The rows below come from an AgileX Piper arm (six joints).
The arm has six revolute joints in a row. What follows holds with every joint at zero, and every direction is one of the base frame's.
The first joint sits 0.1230 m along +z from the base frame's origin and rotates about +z.
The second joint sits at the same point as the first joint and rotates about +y.
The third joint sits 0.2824 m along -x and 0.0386 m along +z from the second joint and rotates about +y.
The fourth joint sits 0.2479 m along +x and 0.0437 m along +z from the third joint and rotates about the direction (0.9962, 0, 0.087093).
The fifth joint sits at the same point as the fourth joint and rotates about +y.
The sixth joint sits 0.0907 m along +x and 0.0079 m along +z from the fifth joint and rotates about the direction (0.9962, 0, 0.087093).
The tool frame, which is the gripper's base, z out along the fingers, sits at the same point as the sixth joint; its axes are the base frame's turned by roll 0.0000, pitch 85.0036 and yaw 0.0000 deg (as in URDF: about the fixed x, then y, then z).
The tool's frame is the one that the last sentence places.
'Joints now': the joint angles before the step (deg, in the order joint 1, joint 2, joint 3, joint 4, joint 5, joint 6). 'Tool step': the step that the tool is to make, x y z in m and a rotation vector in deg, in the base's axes. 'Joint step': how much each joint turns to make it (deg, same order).
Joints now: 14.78 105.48 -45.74 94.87 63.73 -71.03
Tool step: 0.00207 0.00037 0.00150 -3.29 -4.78 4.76
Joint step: 0.00 0.00 -2.06 -5.56 -0.67 -1.95
